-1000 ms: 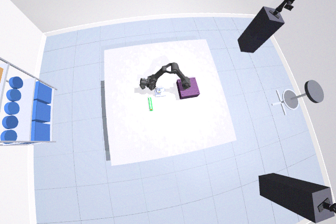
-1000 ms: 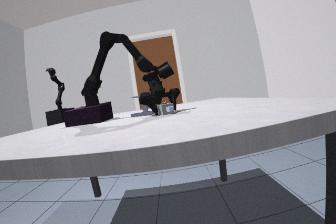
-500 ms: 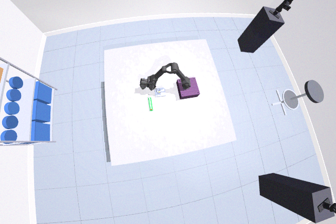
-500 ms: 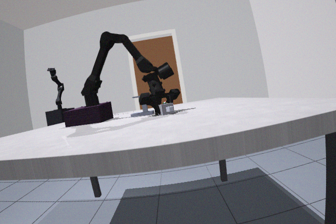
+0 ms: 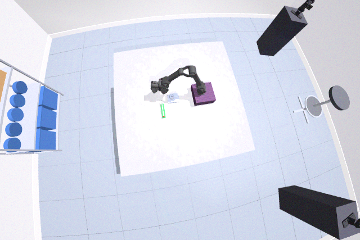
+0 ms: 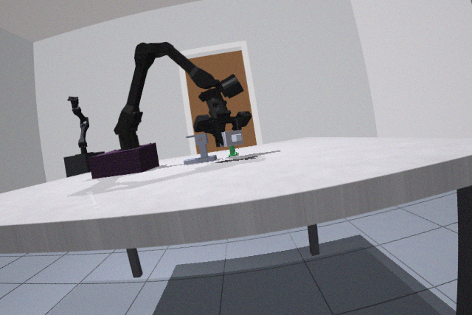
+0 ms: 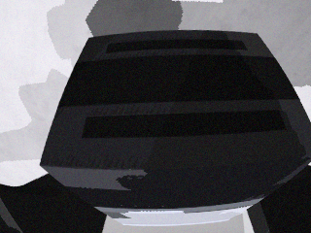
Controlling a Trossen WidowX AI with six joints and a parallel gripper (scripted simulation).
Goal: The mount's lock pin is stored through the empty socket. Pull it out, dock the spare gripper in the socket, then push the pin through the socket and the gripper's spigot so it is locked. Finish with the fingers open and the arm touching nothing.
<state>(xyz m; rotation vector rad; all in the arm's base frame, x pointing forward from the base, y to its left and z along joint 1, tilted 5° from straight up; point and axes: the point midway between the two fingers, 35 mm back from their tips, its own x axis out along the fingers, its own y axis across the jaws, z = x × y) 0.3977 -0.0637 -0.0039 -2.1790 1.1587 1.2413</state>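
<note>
The grey mount is 14 cm behind my gripper tip and 12 cm to the left of it. From my gripper tip the other things lie so: spare gripper (2 cm above).
</note>
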